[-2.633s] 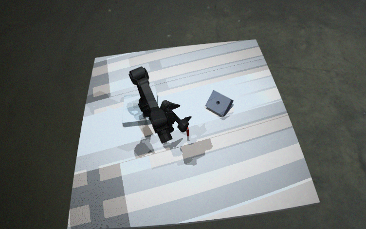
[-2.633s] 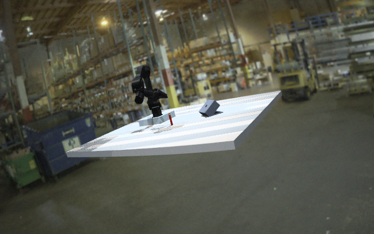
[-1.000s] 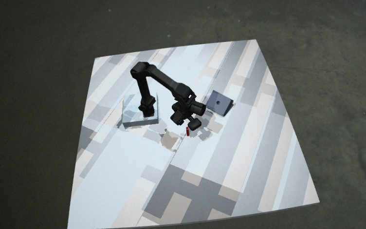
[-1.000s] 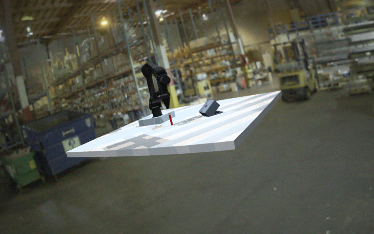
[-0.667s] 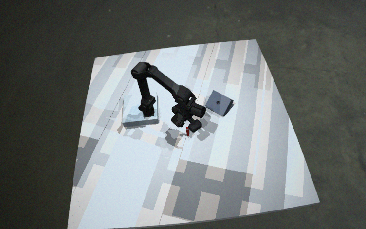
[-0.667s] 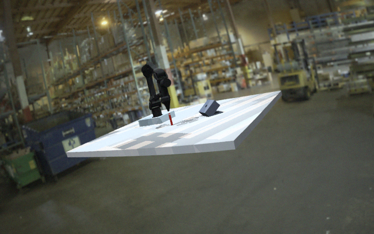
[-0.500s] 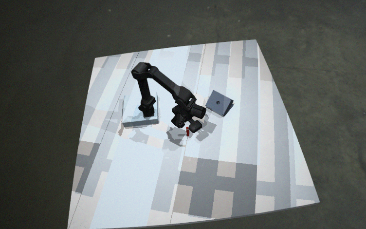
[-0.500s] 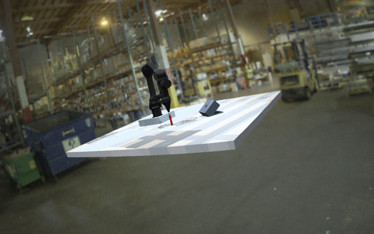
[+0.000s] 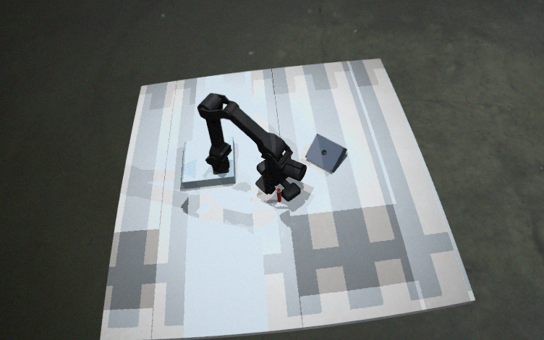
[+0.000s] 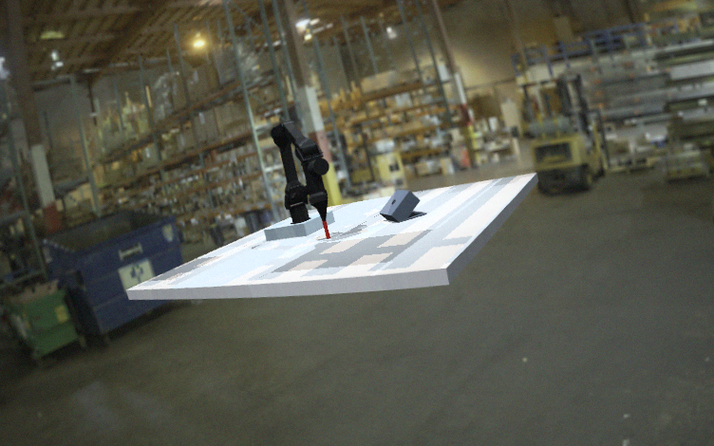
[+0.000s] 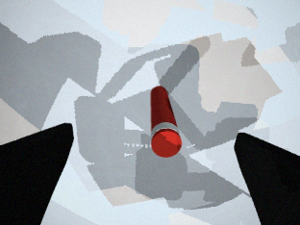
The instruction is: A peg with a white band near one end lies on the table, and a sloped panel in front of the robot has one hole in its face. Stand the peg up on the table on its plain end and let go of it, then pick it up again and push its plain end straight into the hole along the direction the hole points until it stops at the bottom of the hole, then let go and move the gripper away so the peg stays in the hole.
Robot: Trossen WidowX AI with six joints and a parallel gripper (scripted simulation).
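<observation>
Now: the red peg 10 mm below my gripper tip. Also, from my gripper tip: dark sloped panel: 220 mm ahead, 170 mm to the left, 30 mm below.
</observation>
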